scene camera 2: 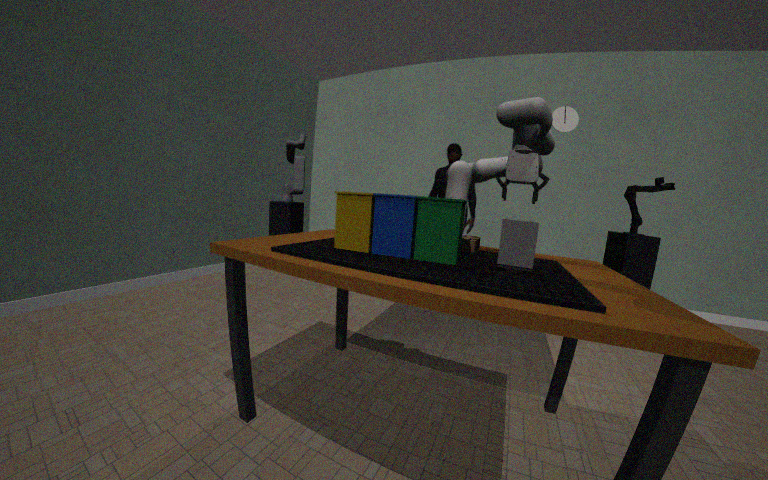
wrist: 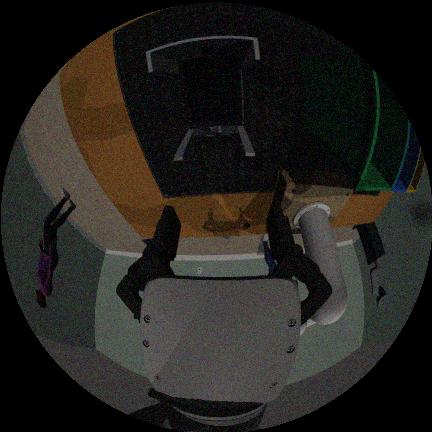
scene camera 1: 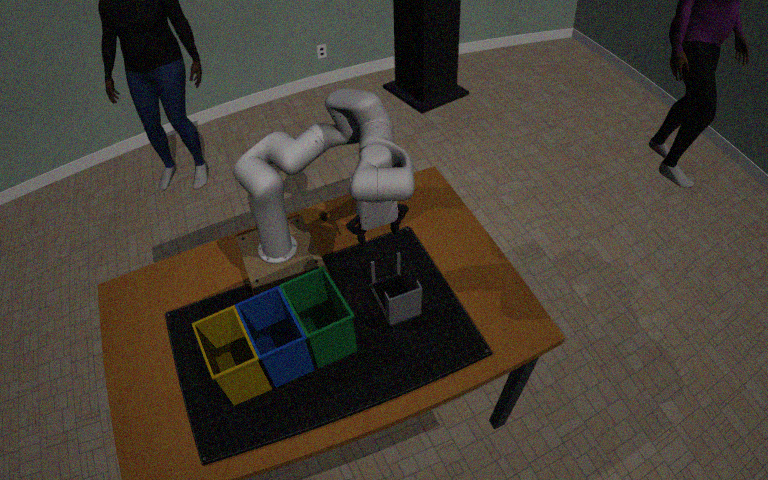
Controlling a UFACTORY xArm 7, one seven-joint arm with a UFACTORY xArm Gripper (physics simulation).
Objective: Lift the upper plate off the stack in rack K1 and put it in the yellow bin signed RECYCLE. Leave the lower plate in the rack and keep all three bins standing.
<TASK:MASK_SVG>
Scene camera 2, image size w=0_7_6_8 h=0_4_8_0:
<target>my gripper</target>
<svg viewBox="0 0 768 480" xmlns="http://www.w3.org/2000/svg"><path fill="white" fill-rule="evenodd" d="M513 149L509 152L506 169L495 174L497 182L502 187L503 201L506 201L506 187L509 183L528 184L534 188L532 203L535 204L535 201L538 200L539 190L547 184L549 178L539 171L539 156L536 150L528 148Z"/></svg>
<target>yellow bin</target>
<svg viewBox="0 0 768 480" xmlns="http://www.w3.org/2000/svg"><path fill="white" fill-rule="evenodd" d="M335 191L337 193L334 248L365 253L372 252L375 196L373 193Z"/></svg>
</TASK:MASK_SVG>
